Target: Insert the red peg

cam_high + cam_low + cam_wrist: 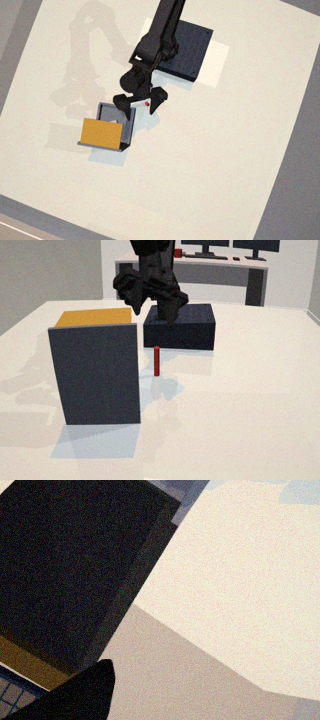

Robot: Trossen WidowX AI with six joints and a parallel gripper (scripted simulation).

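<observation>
Now: gripper tip 130 mm above the red peg, 60 mm past it and 10 mm to the left of it. Also, from my gripper tip: dark back wall (160 mm ahead, 70 mm to the right, 60 mm below); orange roof (110 mm ahead, 90 mm to the right, 40 mm above).
</observation>
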